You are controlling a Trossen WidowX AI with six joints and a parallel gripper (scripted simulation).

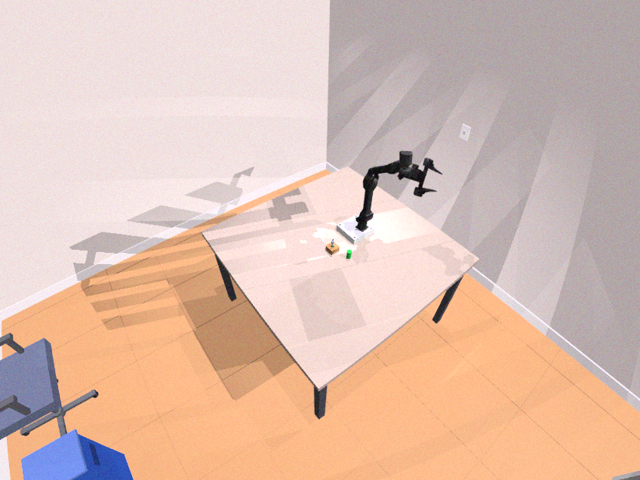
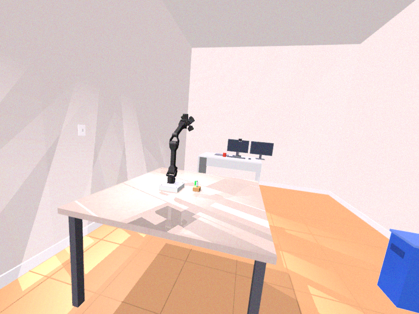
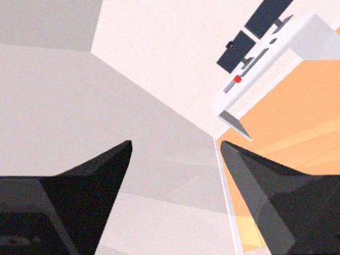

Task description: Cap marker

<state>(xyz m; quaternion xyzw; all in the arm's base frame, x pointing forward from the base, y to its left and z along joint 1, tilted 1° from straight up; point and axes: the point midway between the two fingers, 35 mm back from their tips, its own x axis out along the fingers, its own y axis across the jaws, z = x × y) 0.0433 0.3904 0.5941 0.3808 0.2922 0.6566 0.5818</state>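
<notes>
Right now the green cap is 180 mm ahead of my gripper tip, 350 mm to the right of it and 610 mm below it. The rest, counted from my gripper tip: holder block (210 mm ahead, 460 mm to the right, 620 mm below).
</notes>
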